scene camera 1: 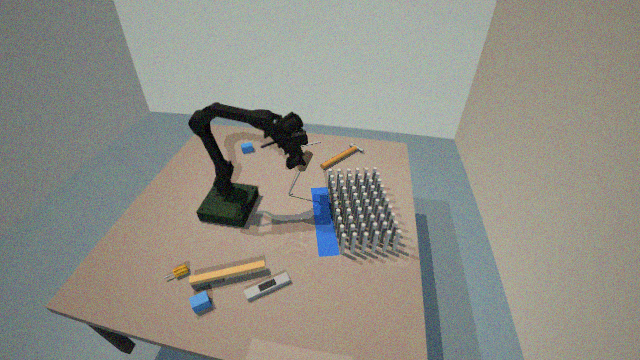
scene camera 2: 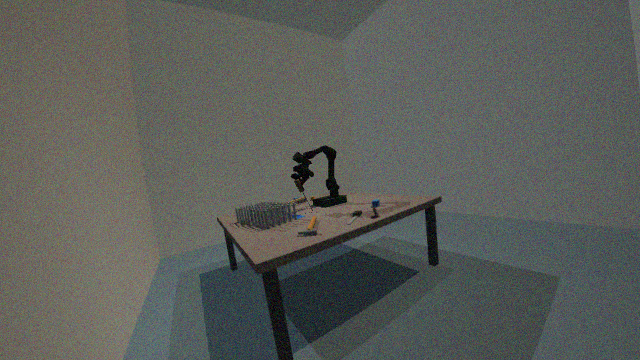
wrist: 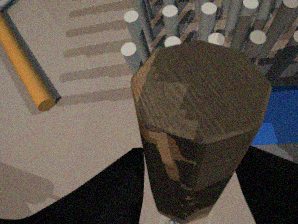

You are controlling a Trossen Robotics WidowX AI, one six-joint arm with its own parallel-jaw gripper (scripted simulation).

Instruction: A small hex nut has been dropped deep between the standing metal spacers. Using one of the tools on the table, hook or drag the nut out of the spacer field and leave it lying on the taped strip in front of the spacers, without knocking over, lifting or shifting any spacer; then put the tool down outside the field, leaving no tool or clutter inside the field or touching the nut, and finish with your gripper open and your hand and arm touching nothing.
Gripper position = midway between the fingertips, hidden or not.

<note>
My gripper [scene camera 1: 305, 161] holds a thin hook tool [wrist: 199, 105]. Further things: a blue taped strip [scene camera 1: 327, 243].
My gripper is seen too in the wrist view [wrist: 188, 155].
</note>
